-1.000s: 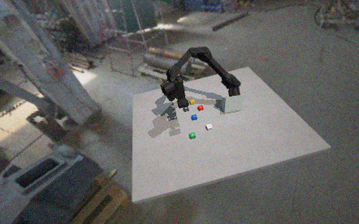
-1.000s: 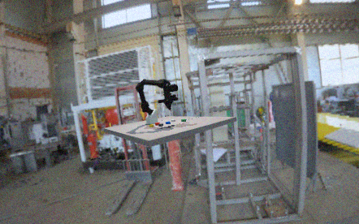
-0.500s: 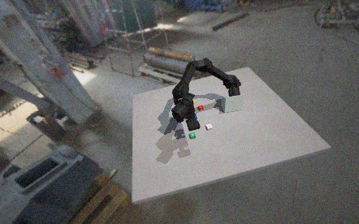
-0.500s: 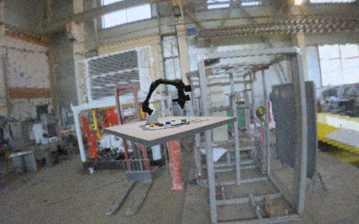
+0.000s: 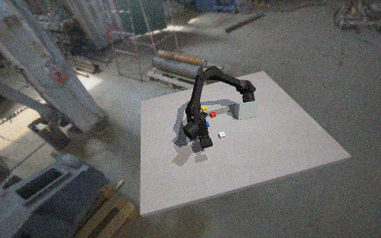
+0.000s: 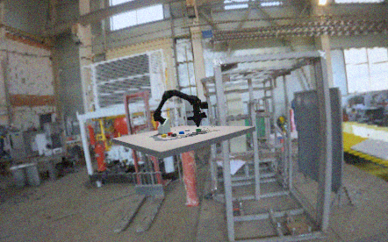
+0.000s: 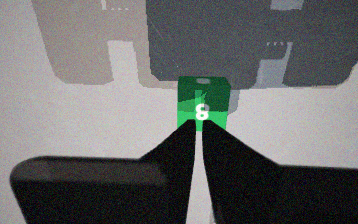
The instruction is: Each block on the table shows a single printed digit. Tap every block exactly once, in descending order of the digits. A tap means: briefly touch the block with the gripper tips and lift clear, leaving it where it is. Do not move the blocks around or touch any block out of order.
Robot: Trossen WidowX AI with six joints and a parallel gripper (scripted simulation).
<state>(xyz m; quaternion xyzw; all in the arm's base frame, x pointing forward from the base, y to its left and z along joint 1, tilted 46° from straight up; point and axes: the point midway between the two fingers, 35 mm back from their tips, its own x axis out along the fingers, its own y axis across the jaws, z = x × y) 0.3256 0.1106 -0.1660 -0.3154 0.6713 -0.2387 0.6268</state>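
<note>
My gripper tip is 30 mm above the green block. Round my gripper tip: black block (250 mm to the right, 30 mm below, 20 mm ahead); then white block (120 mm behind, 50 mm to the right, 30 mm below); then blue block (160 mm to the right, 30 mm below, 30 mm behind).
</note>
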